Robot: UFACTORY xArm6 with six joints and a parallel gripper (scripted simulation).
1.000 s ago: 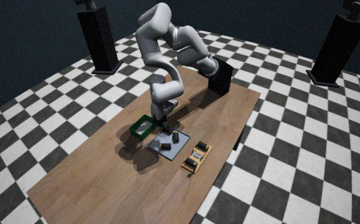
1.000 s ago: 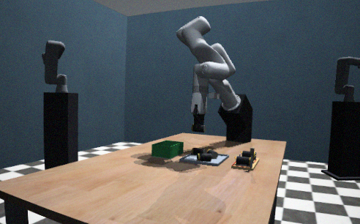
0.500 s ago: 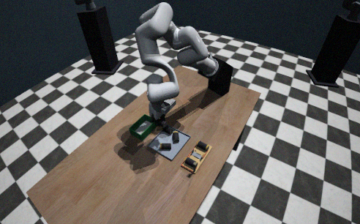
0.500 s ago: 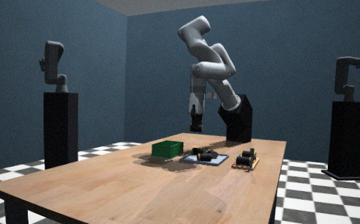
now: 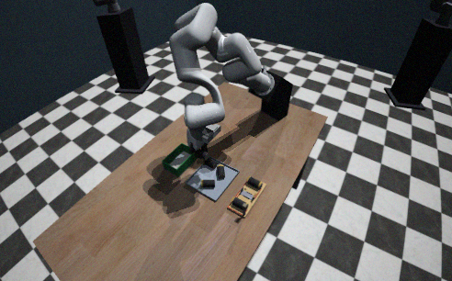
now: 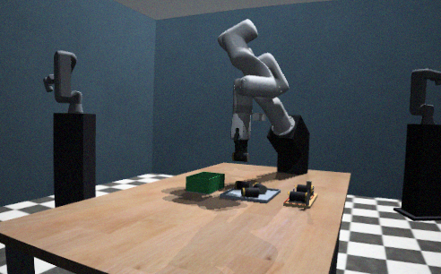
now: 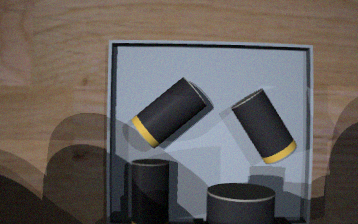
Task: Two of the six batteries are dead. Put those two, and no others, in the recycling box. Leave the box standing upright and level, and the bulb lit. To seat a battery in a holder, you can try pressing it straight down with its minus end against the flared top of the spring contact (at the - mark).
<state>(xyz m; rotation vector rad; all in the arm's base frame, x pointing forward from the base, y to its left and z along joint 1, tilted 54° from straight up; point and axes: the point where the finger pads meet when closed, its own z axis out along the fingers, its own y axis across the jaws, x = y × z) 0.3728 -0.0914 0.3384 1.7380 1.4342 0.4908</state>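
My gripper is now 150 mm above the grey tray, 50 mm to the right of it and 20 mm short of it. Round my hand: green recycling box 140 mm to the right, 140 mm below, 50 mm behind.
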